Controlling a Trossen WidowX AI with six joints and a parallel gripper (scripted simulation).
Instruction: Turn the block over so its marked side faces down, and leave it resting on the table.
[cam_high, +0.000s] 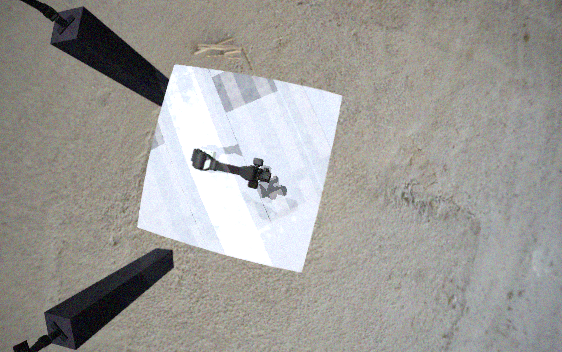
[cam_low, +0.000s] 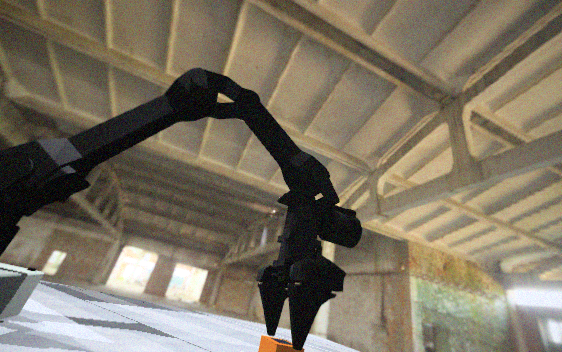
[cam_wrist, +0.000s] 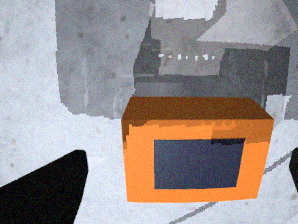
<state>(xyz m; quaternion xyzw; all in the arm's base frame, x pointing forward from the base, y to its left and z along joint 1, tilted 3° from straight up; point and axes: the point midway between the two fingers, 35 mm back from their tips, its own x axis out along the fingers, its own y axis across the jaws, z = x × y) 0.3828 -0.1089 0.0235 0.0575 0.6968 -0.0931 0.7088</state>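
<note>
The block lies 10 mm below my gripper tip.
</note>
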